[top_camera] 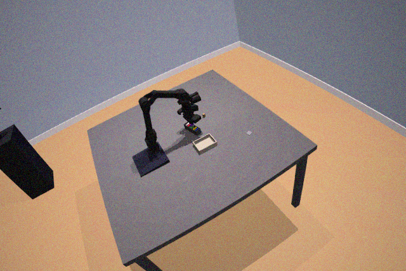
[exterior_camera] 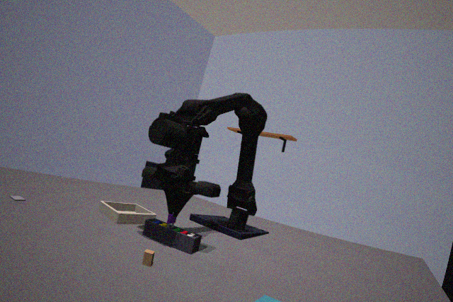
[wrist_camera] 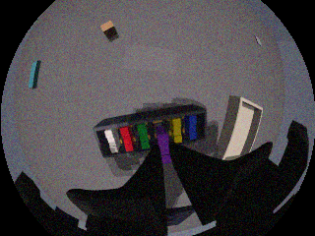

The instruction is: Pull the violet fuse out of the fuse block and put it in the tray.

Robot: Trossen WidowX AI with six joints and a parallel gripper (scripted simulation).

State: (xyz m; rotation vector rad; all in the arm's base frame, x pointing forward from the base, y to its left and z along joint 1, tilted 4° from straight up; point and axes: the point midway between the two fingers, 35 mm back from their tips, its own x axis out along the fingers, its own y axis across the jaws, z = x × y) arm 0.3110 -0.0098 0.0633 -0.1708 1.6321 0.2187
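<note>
Right now my gripper tip is 17 cm to the left of the beige tray and 6 cm above it. Also, from my gripper tip: flat pale chip (28 cm ahead, 28 cm to the right, 7 cm below); then violet fuse (1 cm below); then small tan cube (14 cm ahead, 8 cm to the left, 5 cm below).
</note>
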